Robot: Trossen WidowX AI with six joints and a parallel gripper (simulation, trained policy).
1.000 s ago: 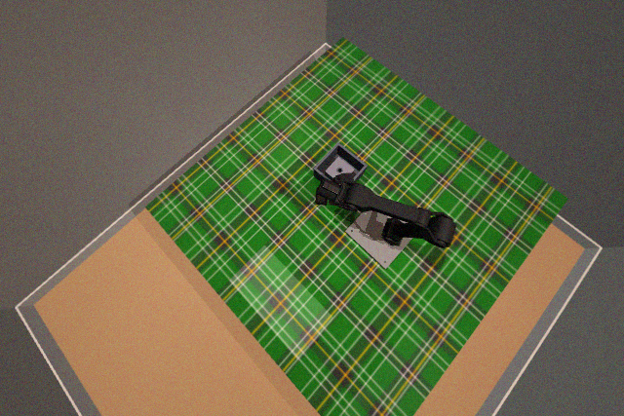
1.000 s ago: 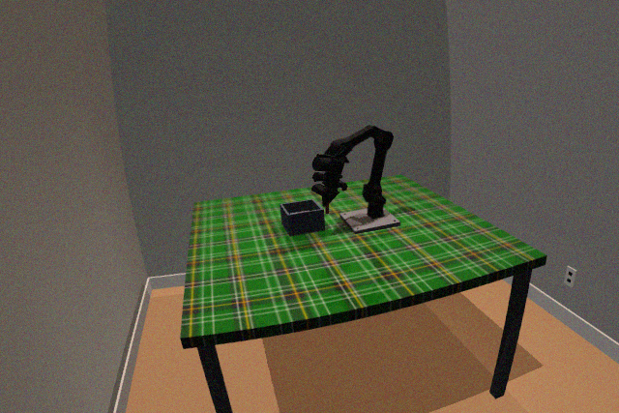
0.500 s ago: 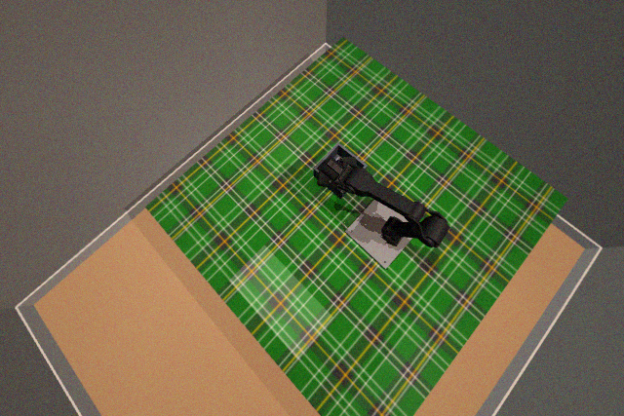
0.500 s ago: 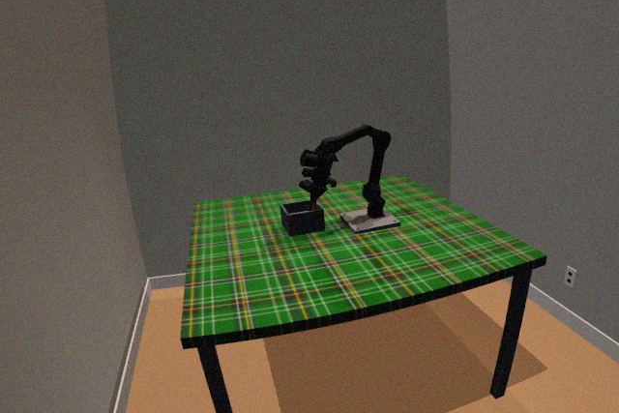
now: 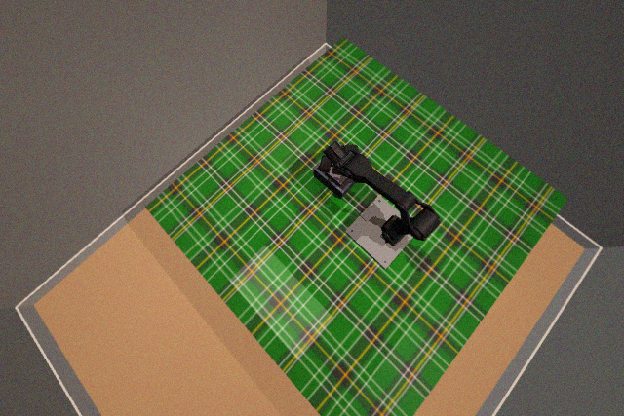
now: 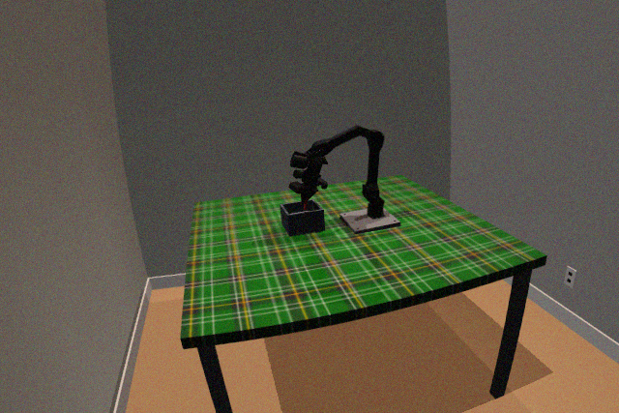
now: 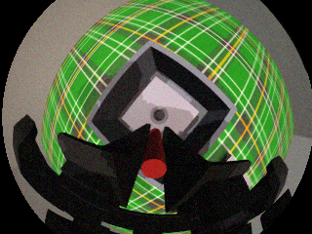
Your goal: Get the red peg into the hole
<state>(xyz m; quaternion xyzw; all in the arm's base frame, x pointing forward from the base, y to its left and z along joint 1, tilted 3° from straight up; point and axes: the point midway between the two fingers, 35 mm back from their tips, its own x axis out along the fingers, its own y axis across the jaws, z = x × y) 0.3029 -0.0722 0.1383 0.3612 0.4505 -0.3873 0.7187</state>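
The red peg lies 1 cm to the left of my gripper tip, 1 cm behind it and 1 cm above it. The rest, counted from my gripper tip: dark grey box 9 cm below, 1 cm to the right, 1 cm ahead; light plate 7 cm below, 1 cm to the right, 1 cm ahead.
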